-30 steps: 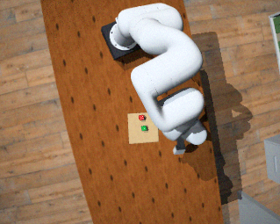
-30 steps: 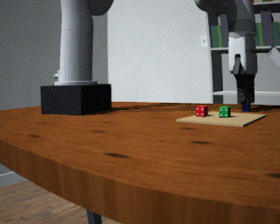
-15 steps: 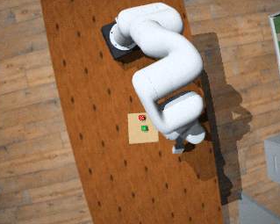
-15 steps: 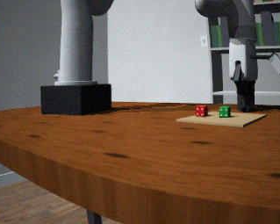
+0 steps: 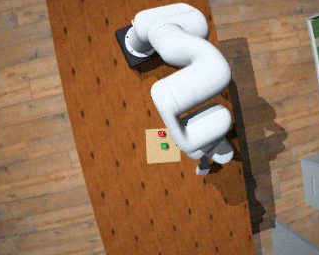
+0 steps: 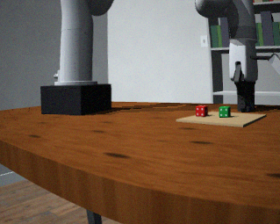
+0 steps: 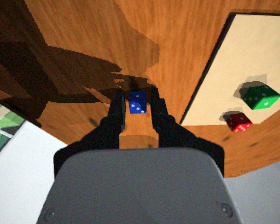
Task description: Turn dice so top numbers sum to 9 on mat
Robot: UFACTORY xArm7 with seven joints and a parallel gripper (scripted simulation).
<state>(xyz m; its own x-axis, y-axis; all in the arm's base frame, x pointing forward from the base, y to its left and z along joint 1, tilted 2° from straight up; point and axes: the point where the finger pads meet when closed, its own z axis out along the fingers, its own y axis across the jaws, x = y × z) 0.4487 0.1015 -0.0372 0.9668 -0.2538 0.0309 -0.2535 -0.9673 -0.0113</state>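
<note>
Now: the blue die 1 cm below my hand. Round my hand: red die 13 cm to the right, 8 cm behind, 1 cm below; then tan mat 14 cm to the right, 3 cm behind, 2 cm below; then green die 14 cm to the right, 3 cm behind, 1 cm below.
</note>
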